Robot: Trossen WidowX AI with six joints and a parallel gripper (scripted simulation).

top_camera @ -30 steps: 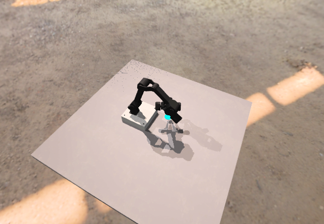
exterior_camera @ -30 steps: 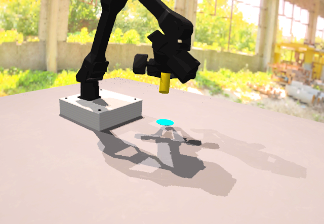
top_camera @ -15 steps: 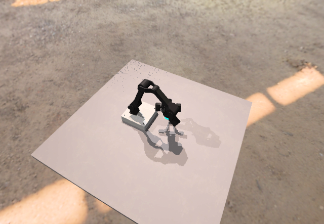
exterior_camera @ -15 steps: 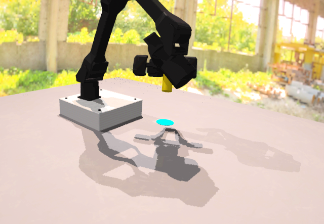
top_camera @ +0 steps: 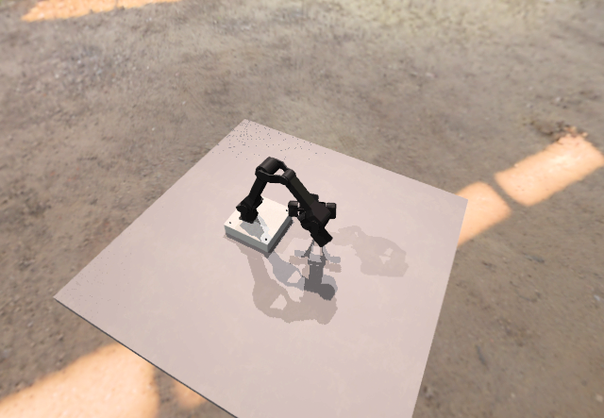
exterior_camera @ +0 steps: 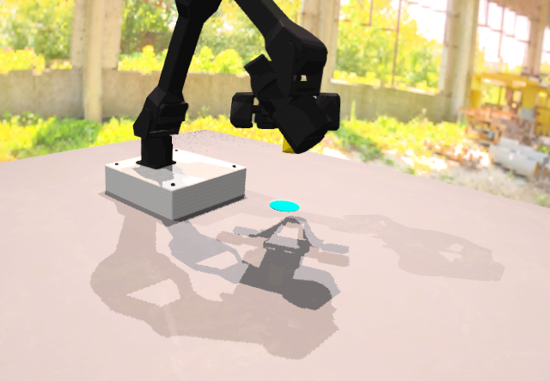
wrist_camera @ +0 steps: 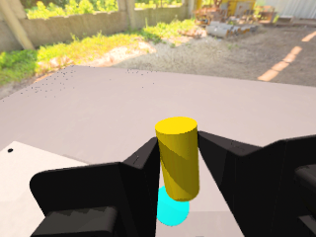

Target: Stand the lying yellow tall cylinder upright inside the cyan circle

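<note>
The cyan circle lies 16 cm below my gripper tip. From my gripper tip the other things lie so: yellow tall cylinder (1 cm to the right, 2 cm below).
</note>
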